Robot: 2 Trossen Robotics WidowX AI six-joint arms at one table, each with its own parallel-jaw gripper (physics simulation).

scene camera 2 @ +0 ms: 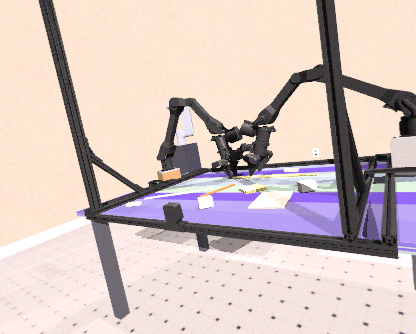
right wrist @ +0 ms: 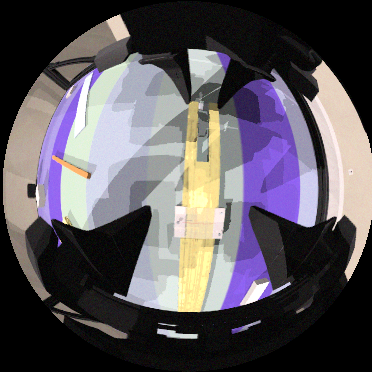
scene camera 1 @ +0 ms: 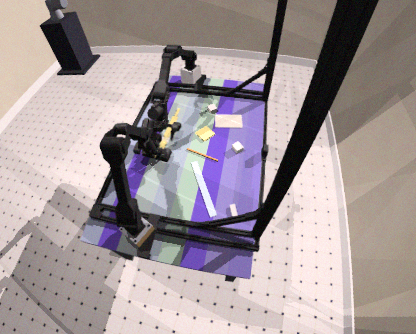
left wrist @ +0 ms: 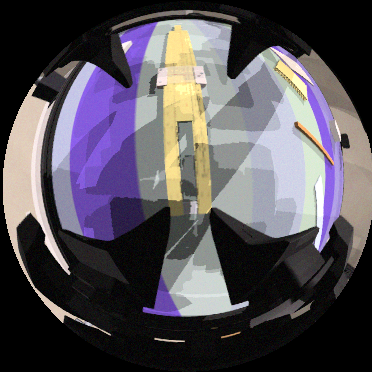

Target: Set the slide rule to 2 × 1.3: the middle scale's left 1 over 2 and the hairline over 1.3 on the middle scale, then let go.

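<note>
The yellow slide rule (scene camera 1: 174,120) (scene camera 2: 300,175) (left wrist: 184,102) (right wrist: 200,185) lies flat on the striped table. Its middle scale is shifted, leaving an open slot at the end near my left gripper and a tip sticking out at the other end. The numbers are too blurred to read. The clear cursor (left wrist: 168,76) (right wrist: 187,222) sits across the rule beyond the slot; the reading under its hairline cannot be told. My left gripper (left wrist: 189,212) (right wrist: 203,103) is shut on the slotted end of the rule. My right gripper (right wrist: 201,211) is open, its fingers apart on both sides of the cursor, not touching it.
A yellow pad (scene camera 1: 205,133) (scene camera 2: 252,188), an orange stick (scene camera 1: 202,154) (right wrist: 71,167), a long white strip (scene camera 1: 203,190), a cream board (scene camera 1: 228,121) and white blocks (scene camera 1: 237,147) (scene camera 2: 205,202) lie beside the rule. The two grippers are close together. A black frame (scene camera 1: 265,125) borders the table.
</note>
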